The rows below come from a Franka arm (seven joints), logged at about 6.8 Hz.
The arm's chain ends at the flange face. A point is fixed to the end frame.
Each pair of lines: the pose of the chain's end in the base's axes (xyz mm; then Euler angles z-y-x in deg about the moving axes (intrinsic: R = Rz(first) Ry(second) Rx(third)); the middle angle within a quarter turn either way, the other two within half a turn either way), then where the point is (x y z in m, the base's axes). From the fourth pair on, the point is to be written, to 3 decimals.
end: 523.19 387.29 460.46 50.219 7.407 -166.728
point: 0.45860 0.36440 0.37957
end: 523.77 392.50 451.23 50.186 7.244 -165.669
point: 0.45812 0.37092 0.37083
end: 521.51 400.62 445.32 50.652 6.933 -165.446
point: 0.45607 0.37908 0.36474
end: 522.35 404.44 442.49 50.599 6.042 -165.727
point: 0.458 0.384 0.361
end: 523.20 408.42 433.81 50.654 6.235 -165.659
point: 0.459 0.387 0.352
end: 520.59 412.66 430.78 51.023 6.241 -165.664
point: 0.456 0.391 0.349
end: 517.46 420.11 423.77 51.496 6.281 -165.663
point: 0.453 0.398 0.342
